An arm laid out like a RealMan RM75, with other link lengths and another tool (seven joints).
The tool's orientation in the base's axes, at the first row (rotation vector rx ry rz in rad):
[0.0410 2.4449 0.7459]
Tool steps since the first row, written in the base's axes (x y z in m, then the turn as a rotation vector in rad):
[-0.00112 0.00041 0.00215 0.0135 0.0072 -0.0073]
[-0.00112 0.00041 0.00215 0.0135 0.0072 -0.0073]
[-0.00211 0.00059 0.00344 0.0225 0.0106 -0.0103]
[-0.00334 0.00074 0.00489 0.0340 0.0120 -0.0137]
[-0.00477 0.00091 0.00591 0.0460 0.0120 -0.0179]
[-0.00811 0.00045 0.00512 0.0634 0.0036 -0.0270]
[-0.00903 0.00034 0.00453 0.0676 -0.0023 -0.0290]
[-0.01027 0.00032 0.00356 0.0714 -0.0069 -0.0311]
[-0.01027 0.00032 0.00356 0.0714 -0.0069 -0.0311]
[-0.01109 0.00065 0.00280 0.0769 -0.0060 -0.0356]
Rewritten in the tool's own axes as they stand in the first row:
[-0.00011 0.00161 -0.00185 -0.0061 0.0005 0.0158]
[-0.00011 0.00161 -0.00185 -0.0061 0.0005 0.0158]
[0.00008 0.00257 -0.00317 -0.0114 0.0006 0.0244]
[0.00038 0.00361 -0.00473 -0.0189 -0.0015 0.0336]
[0.00108 0.00448 -0.00611 -0.0268 -0.0053 0.0429]
[0.00418 0.00412 -0.00760 -0.0381 -0.0195 0.0541]
[0.00523 0.00385 -0.00775 -0.0417 -0.0260 0.0548]
[0.00677 0.00349 -0.00776 -0.0446 -0.0315 0.0559]
[0.00677 0.00349 -0.00776 -0.0446 -0.0315 0.0559]
[0.00791 0.00348 -0.00752 -0.0467 -0.0338 0.0624]

